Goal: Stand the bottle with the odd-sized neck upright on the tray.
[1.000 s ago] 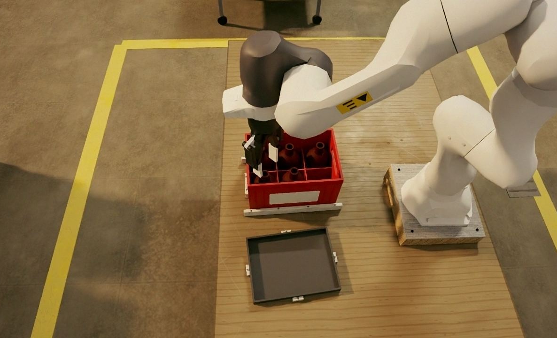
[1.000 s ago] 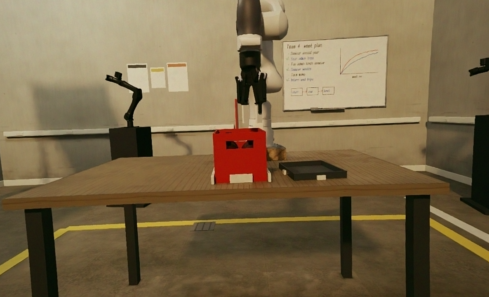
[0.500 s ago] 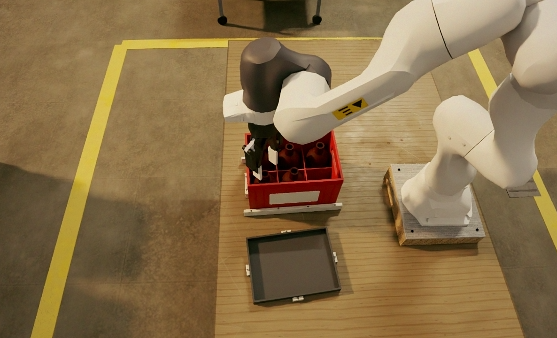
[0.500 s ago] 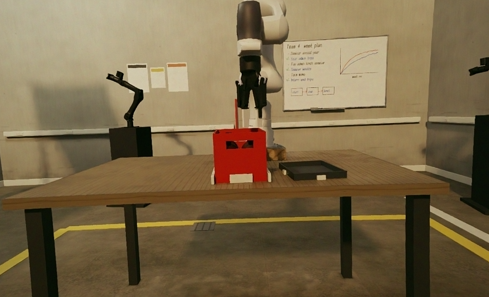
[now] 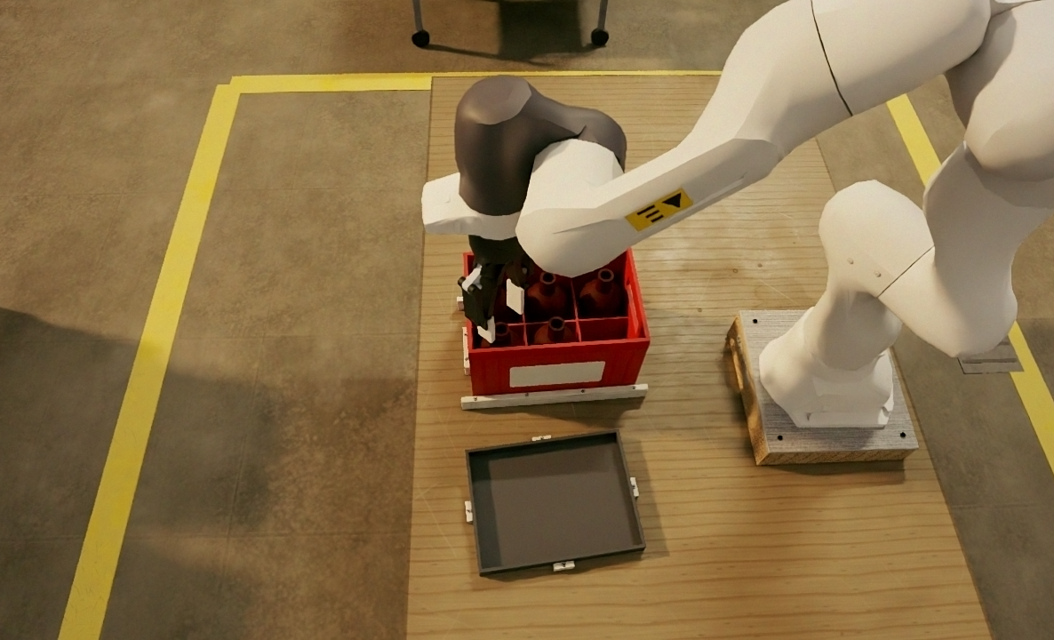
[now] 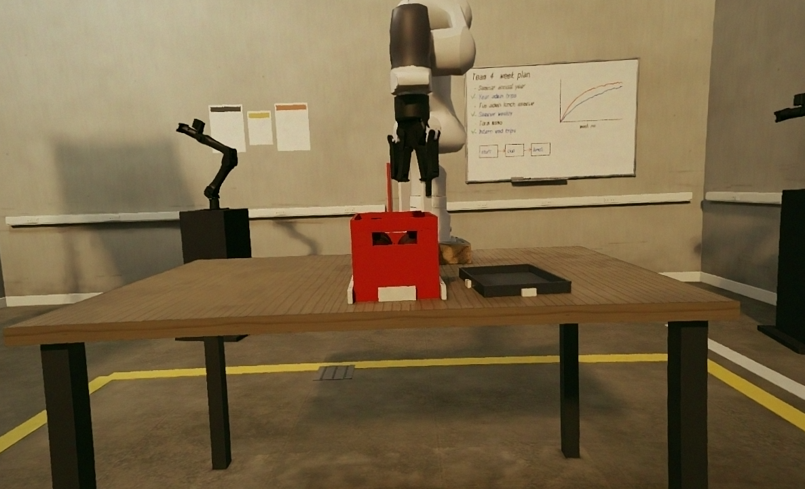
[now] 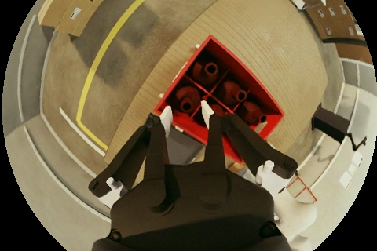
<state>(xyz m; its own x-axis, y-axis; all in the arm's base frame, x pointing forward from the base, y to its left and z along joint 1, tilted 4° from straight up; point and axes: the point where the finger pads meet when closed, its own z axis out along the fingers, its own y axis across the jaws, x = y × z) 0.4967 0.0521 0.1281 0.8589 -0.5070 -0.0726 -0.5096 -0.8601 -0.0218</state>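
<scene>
The glass bottle is 80 mm behind my hand, 30 mm to the right of it and 130 mm below it. Round my hand: crate (70 mm behind, 70 mm to the right, 130 mm below); dark tray (120 mm behind, 200 mm to the left, 200 mm below).
</scene>
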